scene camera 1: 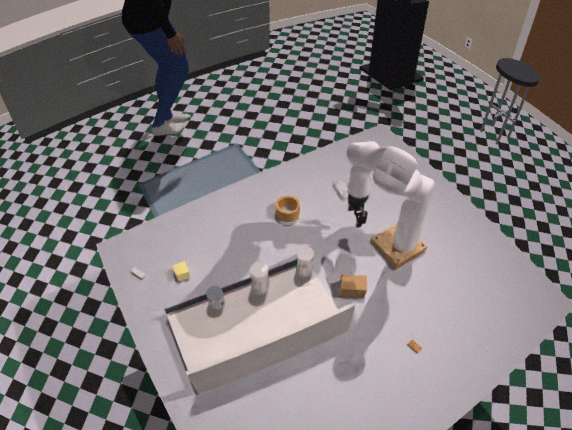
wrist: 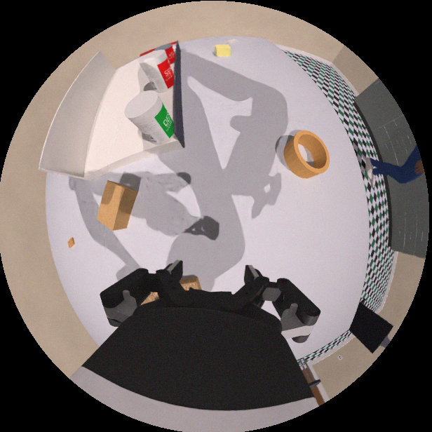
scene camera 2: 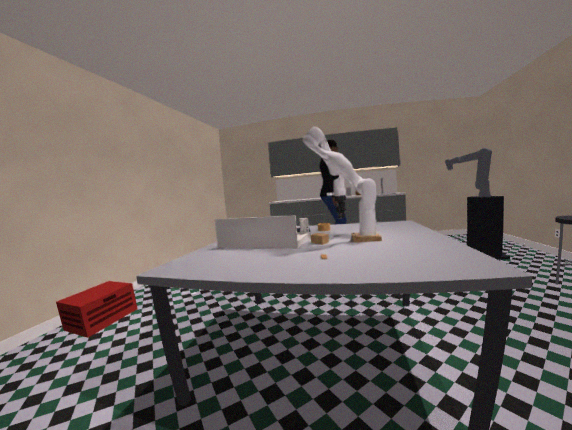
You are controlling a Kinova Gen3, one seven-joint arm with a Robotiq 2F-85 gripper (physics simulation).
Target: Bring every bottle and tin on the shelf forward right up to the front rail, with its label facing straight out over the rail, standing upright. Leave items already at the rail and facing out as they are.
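Seen in the pictures: gripper, fingertip midpoint: [scene camera 1: 354,218] [scene camera 2: 341,218]; arm's base, origin of the base link: [scene camera 1: 404,243] [scene camera 2: 367,234].
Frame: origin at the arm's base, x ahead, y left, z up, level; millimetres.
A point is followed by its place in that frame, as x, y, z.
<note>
The shelf [scene camera 1: 270,352] @(678, 131, 85) [scene camera 2: 257,232] @(636, 135, 67) [wrist: 75,120] stands on the table; its dark front rail [scene camera 1: 235,286] @(639, -168, 21) [wrist: 179,100] runs along one long side. A white bottle with a green label [scene camera 1: 305,263] @(410, -83, 91) [wrist: 152,117] stands upright near the rail's near end in the wrist view, label toward the rail. A white bottle with a red label [scene camera 1: 259,278] @(577, -102, 111) [wrist: 159,71] stands upright mid-rail, its label toward the rail. A grey-topped tin [scene camera 1: 215,298] @(730, -128, 78) [wrist: 171,52] stands beyond, partly hidden in the wrist view, its red label on the rail side. My gripper [scene camera 1: 361,223] @(145, -152, 88) [wrist: 213,270] is open and empty, above the table, away from the shelf.
An orange ring [scene camera 1: 287,216] @(310, -351, 5) [wrist: 295,161] lies beyond the rail side. An orange block [scene camera 1: 353,286] @(296, 50, 22) [scene camera 2: 320,239] @(276, 82, 1) [wrist: 116,206] is beside the shelf's end. A yellow cube [scene camera 1: 181,271] @(776, -331, 10) [wrist: 223,50] and a small orange piece [scene camera 1: 414,346] @(246, 348, -20) [scene camera 2: 324,256] @(239, 357, -19) [wrist: 71,242] lie on the table. A person [scene camera 1: 167,65] stands beyond.
</note>
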